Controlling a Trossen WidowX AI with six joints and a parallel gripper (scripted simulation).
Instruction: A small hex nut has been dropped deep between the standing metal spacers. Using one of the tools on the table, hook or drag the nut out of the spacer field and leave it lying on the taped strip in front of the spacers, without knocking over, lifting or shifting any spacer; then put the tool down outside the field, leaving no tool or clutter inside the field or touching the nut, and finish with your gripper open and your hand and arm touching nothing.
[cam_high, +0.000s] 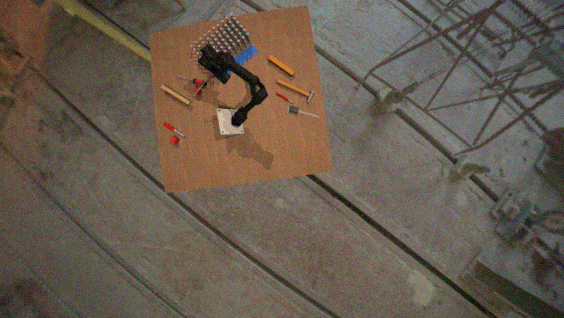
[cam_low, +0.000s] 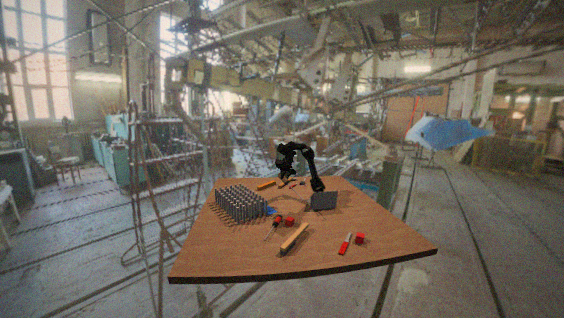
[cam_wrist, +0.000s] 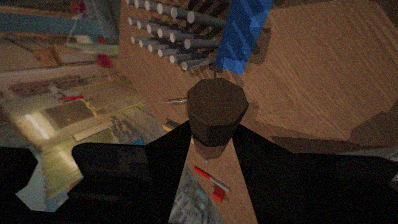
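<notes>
The thin hook tool is 5 cm behind my gripper tip, 8 cm to the left of it and 4 cm below it. From my gripper tip the other things lie so: blue taped strip: 17 cm ahead, 9 cm to the right, 21 cm below; orange bar: 12 cm ahead, 43 cm to the right, 20 cm below.
</notes>
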